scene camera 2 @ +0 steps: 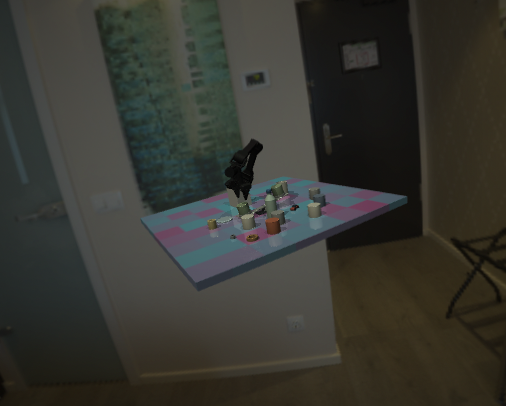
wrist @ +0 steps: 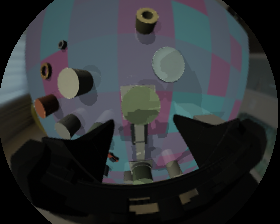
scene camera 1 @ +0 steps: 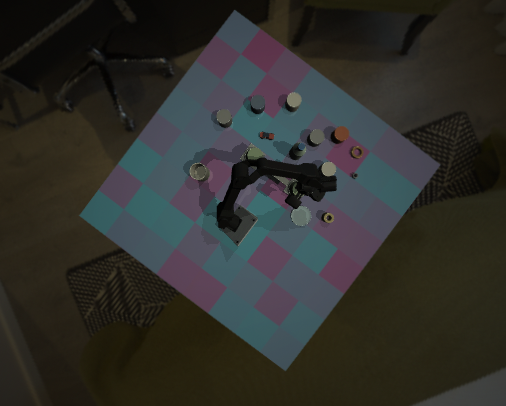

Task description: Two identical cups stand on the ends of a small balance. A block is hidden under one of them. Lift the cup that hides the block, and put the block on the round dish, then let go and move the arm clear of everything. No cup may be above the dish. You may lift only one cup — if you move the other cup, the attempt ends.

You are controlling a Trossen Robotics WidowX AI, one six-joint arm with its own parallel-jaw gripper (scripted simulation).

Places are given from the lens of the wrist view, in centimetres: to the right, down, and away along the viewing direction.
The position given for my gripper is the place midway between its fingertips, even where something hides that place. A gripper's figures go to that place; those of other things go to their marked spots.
my gripper (wrist: 144, 119): 1, 1, 10
cup (wrist: 140, 105): 0, -1, 13
round dish (wrist: 167, 63): 8, -14, 17
The marked spots on the cup and the round dish are 15 cm apart.
